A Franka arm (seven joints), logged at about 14 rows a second.
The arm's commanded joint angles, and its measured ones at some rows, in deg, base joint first. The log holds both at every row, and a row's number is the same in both.
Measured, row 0: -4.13, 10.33, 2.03, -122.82, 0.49, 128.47, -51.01
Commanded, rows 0 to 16: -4.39, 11.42, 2.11, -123.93, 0.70, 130.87, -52.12; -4.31, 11.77, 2.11, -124.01, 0.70, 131.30, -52.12; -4.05, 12.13, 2.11, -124.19, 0.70, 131.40, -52.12; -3.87, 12.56, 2.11, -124.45, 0.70, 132.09, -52.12; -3.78, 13.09, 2.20, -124.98, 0.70, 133.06, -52.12; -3.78, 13.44, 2.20, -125.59, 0.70, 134.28, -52.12; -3.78, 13.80, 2.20, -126.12, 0.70, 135.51, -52.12; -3.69, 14.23, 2.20, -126.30, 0.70, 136.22, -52.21; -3.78, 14.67, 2.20, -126.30, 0.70, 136.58, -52.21; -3.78, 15.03, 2.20, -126.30, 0.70, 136.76, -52.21; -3.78, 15.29, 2.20, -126.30, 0.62, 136.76, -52.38; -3.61, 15.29, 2.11, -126.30, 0.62, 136.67, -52.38; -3.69, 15.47, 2.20, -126.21, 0.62, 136.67, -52.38; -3.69, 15.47, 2.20, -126.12, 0.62, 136.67, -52.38; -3.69, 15.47, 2.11, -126.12, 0.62, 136.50, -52.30; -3.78, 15.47, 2.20, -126.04, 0.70, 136.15, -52.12; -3.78, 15.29, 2.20, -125.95, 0.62, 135.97, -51.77
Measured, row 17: -3.71, 15.61, 2.16, -125.84, 0.49, 135.70, -51.38
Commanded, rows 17 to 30: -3.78, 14.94, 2.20, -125.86, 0.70, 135.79, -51.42; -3.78, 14.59, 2.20, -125.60, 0.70, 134.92, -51.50; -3.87, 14.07, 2.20, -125.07, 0.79, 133.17, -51.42; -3.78, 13.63, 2.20, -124.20, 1.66, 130.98, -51.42; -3.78, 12.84, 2.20, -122.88, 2.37, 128.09, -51.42; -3.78, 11.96, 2.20, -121.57, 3.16, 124.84, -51.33; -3.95, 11.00, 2.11, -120.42, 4.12, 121.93, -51.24; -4.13, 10.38, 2.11, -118.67, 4.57, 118.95, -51.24; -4.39, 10.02, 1.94, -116.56, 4.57, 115.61, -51.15; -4.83, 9.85, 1.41, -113.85, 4.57, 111.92, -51.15; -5.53, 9.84, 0.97, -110.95, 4.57, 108.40, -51.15; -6.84, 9.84, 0.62, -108.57, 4.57, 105.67, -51.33; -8.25, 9.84, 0.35, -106.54, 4.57, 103.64, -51.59; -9.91, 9.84, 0.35, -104.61, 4.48, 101.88, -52.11
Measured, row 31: -6.86, 9.38, 0.41, -108.99, 3.64, 106.03, -51.13
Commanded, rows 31 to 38: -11.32, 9.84, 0.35, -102.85, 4.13, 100.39, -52.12; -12.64, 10.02, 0.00, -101.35, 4.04, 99.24, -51.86; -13.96, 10.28, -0.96, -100.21, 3.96, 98.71, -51.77; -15.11, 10.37, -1.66, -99.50, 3.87, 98.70, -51.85; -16.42, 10.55, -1.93, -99.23, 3.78, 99.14, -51.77; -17.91, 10.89, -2.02, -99.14, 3.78, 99.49, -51.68; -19.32, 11.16, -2.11, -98.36, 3.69, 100.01, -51.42; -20.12, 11.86, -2.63, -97.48, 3.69, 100.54, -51.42
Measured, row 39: -18.26, 10.07, -2.66, -100.43, 3.57, 100.67, -51.41
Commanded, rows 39 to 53: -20.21, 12.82, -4.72, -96.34, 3.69, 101.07, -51.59; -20.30, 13.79, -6.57, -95.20, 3.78, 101.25, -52.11; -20.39, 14.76, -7.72, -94.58, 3.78, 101.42, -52.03; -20.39, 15.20, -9.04, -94.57, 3.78, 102.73, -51.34; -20.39, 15.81, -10.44, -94.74, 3.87, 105.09, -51.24; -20.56, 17.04, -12.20, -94.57, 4.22, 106.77, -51.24; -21.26, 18.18, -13.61, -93.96, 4.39, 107.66, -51.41; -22.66, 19.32, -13.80, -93.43, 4.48, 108.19, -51.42; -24.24, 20.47, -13.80, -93.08, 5.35, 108.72, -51.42; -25.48, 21.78, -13.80, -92.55, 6.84, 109.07, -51.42; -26.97, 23.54, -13.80, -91.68, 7.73, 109.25, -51.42; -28.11, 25.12, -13.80, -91.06, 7.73, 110.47, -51.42; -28.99, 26.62, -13.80, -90.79, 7.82, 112.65, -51.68; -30.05, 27.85, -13.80, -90.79, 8.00, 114.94, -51.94; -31.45, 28.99, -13.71, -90.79, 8.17, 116.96, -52.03
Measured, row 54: -29.10, 25.69, -14.14, -93.57, 7.01, 114.92, -51.42
